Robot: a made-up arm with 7 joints. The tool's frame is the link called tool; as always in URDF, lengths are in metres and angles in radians. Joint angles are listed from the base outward.
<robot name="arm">
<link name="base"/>
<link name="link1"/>
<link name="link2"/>
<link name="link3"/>
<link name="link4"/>
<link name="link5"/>
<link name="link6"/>
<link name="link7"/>
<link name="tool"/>
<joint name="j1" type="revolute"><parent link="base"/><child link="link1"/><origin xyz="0 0 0" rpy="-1.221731 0 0"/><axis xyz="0 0 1"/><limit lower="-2.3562" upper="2.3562"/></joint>
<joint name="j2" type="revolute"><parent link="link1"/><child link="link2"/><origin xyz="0 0 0" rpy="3.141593 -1.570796 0"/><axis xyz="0 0 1"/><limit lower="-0.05" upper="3.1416"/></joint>
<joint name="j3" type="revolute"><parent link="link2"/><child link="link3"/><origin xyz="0 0 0" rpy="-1.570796 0 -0.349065"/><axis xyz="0 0 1"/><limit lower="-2.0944" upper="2.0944"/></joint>
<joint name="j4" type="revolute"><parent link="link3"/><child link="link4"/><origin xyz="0 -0.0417 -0.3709" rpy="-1.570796 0 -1.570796"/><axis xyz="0 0 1"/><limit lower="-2.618" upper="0.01"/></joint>
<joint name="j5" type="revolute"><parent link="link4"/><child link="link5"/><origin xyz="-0.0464 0.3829 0" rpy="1.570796 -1.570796 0"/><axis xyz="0 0 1"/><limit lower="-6.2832" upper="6.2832"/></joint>
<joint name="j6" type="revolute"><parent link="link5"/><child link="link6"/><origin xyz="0 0 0" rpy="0 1.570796 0"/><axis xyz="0 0 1"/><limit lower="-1.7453" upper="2.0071"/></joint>
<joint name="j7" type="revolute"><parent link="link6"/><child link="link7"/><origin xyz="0 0 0" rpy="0 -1.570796 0"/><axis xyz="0 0 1"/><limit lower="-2.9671" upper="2.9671"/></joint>
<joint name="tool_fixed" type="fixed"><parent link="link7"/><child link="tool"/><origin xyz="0 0 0" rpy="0 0 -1.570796"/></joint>
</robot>
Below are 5 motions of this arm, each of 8 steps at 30 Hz.
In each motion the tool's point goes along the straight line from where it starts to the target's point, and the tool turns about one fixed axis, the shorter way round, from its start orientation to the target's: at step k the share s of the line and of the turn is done. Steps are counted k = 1, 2, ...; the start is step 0. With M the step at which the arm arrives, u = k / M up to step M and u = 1 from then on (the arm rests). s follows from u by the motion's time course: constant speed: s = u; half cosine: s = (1 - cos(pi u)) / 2; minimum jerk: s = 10 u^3 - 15 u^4 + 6 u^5.
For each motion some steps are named. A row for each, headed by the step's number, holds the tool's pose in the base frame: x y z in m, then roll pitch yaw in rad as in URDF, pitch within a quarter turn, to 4 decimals.
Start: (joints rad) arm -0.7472 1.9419 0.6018 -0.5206 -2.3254 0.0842 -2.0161
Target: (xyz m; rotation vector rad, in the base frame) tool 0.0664 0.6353 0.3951 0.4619 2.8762 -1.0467
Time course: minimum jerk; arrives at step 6
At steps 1, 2, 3, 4, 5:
1: 0.0326 0.6127 0.4330 -2.5133 0.0671 2.9682
2: 0.0387 0.6168 0.4262 -2.5037 0.0807 2.9509
3: 0.0489 0.6236 0.4148 -2.4882 0.1037 2.9225
4: 0.0590 0.6304 0.4033 -2.4734 0.1271 2.8943
5: 0.0652 0.6345 0.3965 -2.4647 0.1414 2.8775

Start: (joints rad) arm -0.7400 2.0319 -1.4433 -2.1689 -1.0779 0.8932 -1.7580
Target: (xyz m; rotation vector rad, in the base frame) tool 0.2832 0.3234 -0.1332 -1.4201 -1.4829 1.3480
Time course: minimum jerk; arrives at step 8
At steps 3, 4, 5, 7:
3: 0.2786 0.3063 -0.1356 -1.6815 0.1419 1.6193
4: 0.2800 0.3116 -0.1348 -1.7240 0.1523 1.6621
5: 0.2815 0.3169 -0.1341 -1.7662 0.1645 1.7046
7: 0.2831 0.3230 -0.1333 -1.8141 0.1807 1.7530

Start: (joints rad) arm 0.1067 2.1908 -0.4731 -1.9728 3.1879 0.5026 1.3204
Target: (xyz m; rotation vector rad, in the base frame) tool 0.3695 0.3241 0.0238 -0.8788 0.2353 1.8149
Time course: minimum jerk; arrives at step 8
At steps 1, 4, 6, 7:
1: 0.3534 0.3368 -0.0348 -0.1969 0.7419 2.1083
4: 0.3613 0.3305 -0.0060 -0.2605 0.7367 1.9575
6: 0.3678 0.3254 0.0176 -0.3111 0.7273 1.8353
7: 0.3692 0.3243 0.0228 -0.3220 0.7246 1.8086

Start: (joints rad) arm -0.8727 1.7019 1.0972 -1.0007 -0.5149 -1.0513 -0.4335
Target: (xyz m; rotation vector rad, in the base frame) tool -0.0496 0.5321 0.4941 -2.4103 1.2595 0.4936
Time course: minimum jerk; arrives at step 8
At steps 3, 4, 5, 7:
3: -0.0311 0.5459 0.4526 -2.7991 0.4650 -0.8042
4: -0.0369 0.5416 0.4655 -2.8467 0.4737 -0.8384
5: -0.0426 0.5373 0.4784 -2.8948 0.4809 -0.8731
7: -0.0492 0.5324 0.4932 -2.9508 0.4873 -0.9138

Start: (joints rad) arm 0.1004 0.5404 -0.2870 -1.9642 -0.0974 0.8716 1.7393
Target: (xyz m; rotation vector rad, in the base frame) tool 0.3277 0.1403 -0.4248 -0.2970 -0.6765 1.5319
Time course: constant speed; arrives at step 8
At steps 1, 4, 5, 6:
1: 0.3610 0.0614 -0.3375 -0.8634 -0.4200 1.4013
4: 0.3467 0.0952 -0.3749 -0.7699 -0.3265 1.5120
5: 0.3420 0.1065 -0.3874 -0.7371 -0.2976 1.5501
6: 0.3372 0.1178 -0.3999 -0.7034 -0.2699 1.5889

